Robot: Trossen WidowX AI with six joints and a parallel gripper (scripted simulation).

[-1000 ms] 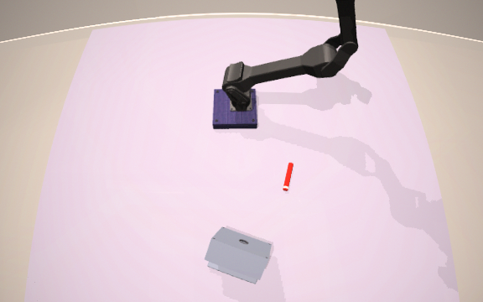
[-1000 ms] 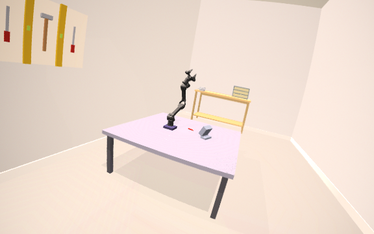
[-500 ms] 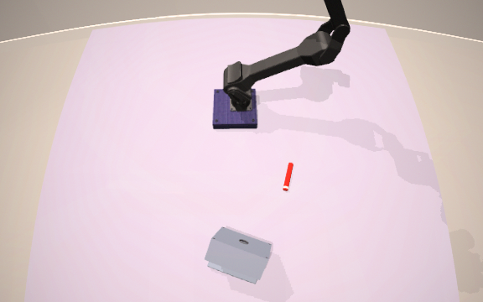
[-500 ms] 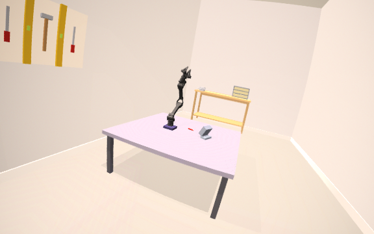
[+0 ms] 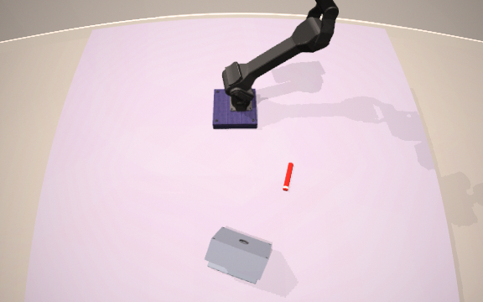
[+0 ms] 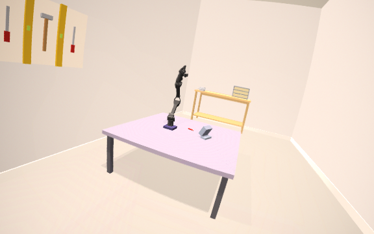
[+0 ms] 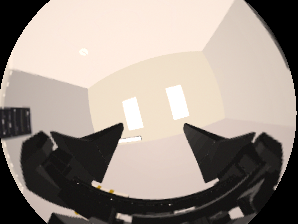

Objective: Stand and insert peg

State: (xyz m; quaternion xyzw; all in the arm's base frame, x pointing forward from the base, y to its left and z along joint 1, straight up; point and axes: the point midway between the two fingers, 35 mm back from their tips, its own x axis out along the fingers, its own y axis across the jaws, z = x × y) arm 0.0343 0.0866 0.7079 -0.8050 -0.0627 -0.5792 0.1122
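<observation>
Now: gripper tip 210 mm short of the peg, 30 mm to the right of it and 760 mm above it. From my gripper tip the other things lie so: grey sloped panel: 400 mm ahead, 100 mm to the right, 690 mm below.
</observation>
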